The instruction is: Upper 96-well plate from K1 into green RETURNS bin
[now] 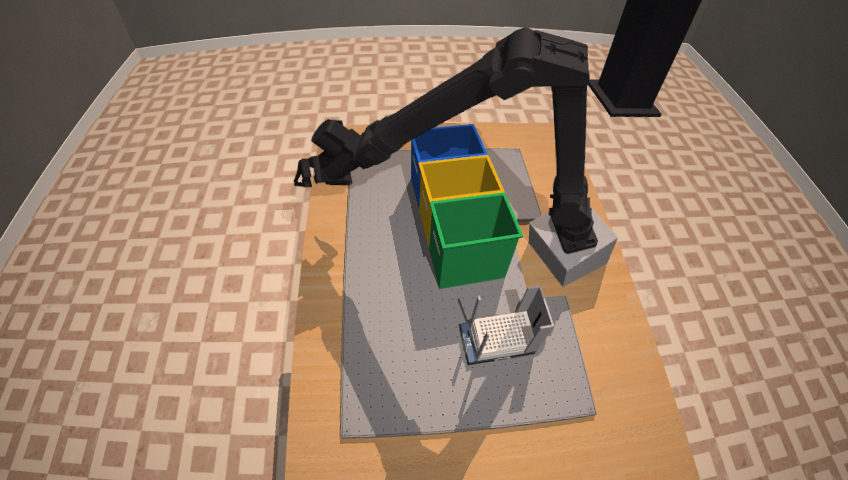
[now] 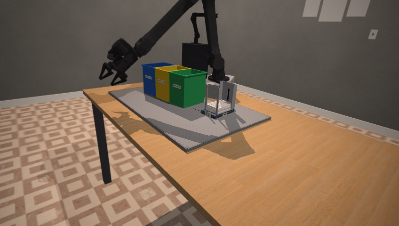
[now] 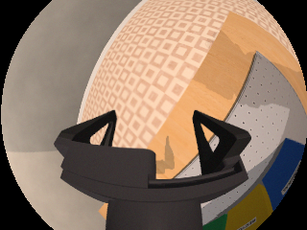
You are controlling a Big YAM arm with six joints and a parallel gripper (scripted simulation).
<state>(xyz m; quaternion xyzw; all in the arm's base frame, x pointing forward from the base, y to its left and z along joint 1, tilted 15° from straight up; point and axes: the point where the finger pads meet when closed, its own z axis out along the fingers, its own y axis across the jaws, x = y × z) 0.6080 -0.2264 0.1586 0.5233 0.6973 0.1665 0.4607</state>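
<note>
Right now my hand is 410 mm past the white 96-well plate, 430 mm to the right of it and 90 mm above it. From my hand the other things lie so: yellow bin 360 mm behind, 80 mm to the left, 40 mm below; then blue bin 360 mm behind, 50 mm to the right, 40 mm below; then green bin 370 mm behind, 210 mm to the left, 40 mm below.
</note>
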